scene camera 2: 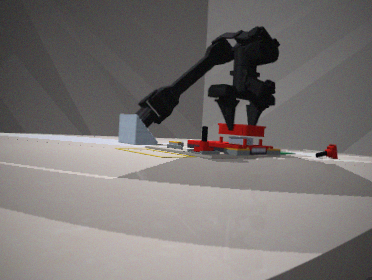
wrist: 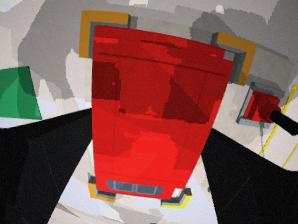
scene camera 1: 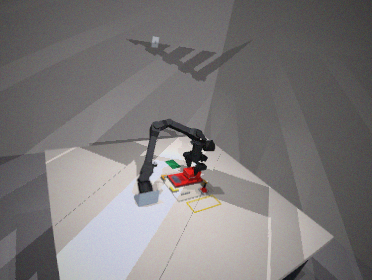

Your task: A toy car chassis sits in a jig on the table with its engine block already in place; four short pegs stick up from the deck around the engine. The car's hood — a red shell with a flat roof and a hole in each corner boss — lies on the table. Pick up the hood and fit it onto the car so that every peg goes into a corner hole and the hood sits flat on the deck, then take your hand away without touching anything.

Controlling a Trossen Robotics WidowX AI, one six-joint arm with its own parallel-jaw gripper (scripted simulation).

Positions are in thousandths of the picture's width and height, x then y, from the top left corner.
Labels:
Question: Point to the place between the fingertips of my gripper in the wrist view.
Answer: At 505, 547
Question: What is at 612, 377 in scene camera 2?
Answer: My gripper.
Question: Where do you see a hood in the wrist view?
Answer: At 515, 475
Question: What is my gripper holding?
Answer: A hood.

